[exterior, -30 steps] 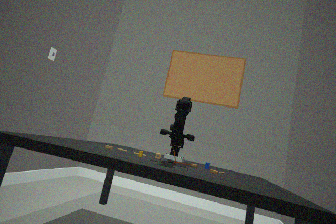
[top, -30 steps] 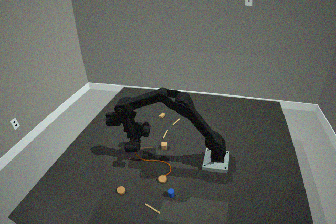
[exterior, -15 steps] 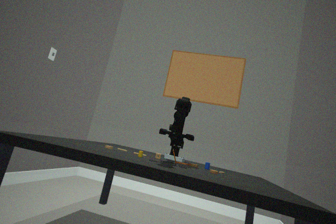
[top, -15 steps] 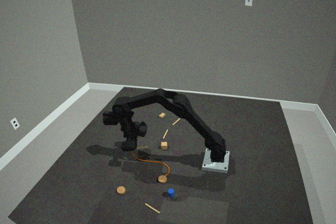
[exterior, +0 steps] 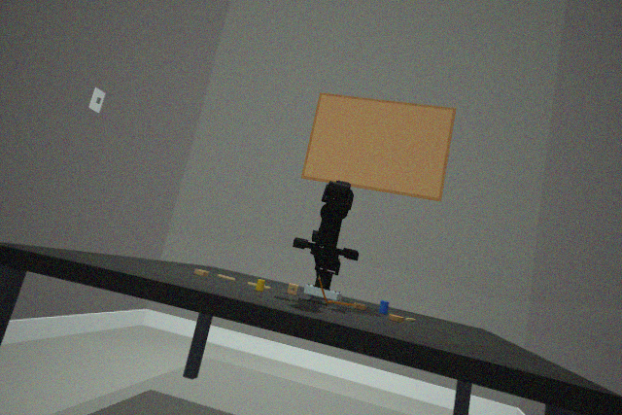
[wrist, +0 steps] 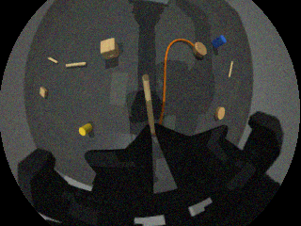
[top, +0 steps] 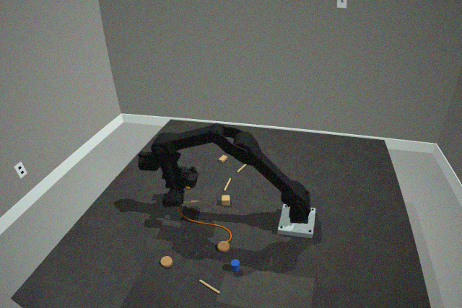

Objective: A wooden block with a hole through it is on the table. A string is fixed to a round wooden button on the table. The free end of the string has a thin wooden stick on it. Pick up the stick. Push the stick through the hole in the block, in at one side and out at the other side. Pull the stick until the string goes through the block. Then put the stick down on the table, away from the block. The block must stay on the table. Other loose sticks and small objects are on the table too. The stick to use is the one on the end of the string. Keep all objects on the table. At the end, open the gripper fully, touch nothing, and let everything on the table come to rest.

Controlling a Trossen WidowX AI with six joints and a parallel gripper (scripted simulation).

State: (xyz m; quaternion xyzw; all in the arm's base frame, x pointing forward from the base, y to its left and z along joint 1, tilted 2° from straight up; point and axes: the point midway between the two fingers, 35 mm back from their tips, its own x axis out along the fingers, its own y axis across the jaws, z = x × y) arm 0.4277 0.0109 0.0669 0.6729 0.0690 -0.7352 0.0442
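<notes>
The yellow cylinder is 160 mm to the right of my gripper tip, 50 mm below it and 30 mm ahead of it. From my gripper tip the other things lie so: blue cylinder 230 mm behind, 210 mm to the left, 50 mm below.
</notes>
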